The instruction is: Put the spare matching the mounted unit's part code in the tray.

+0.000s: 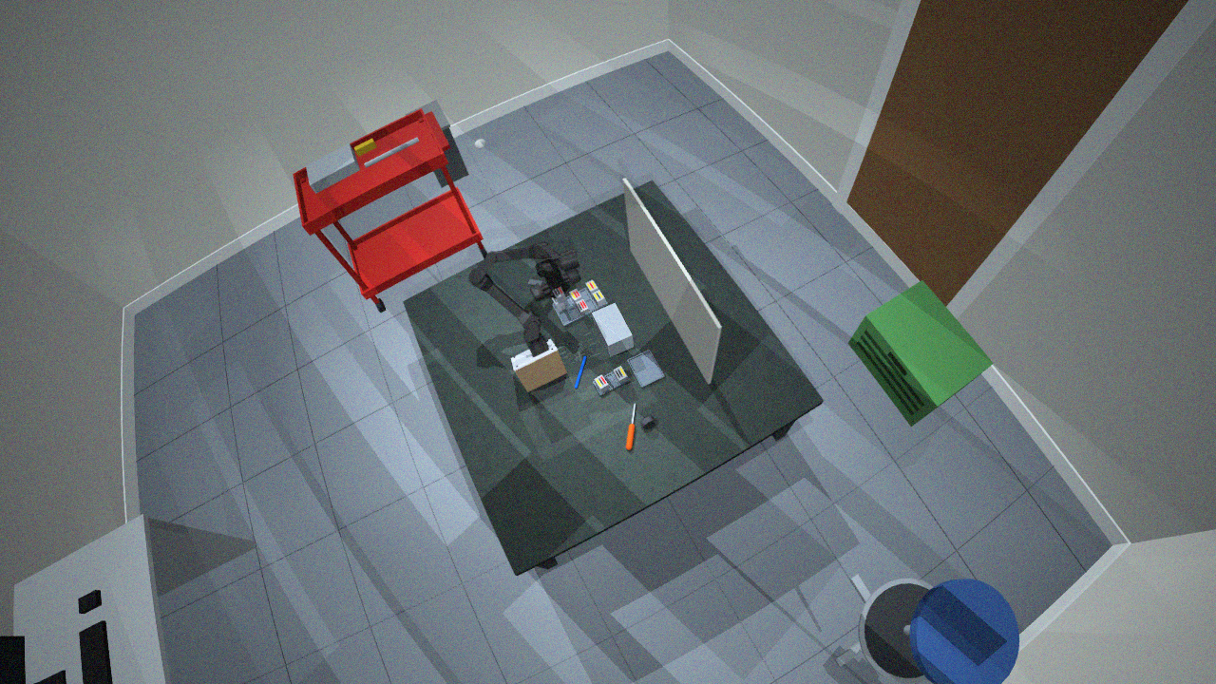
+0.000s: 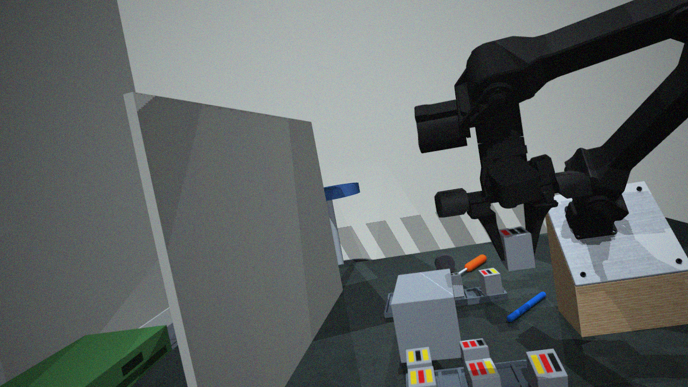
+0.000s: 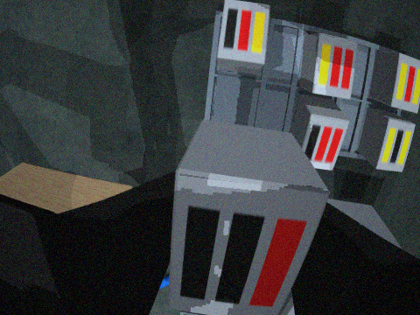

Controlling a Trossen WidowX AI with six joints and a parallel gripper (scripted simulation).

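The flat grey tray lies 36 cm to the right of my gripper tip, 18 cm ahead of it and 17 cm below it. Round my gripper tip: grey spare (2 cm above); then grey mounted unit (16 cm to the right, 13 cm ahead, 12 cm below); then blue pen (25 cm to the right, 17 cm below, 5 cm behind).
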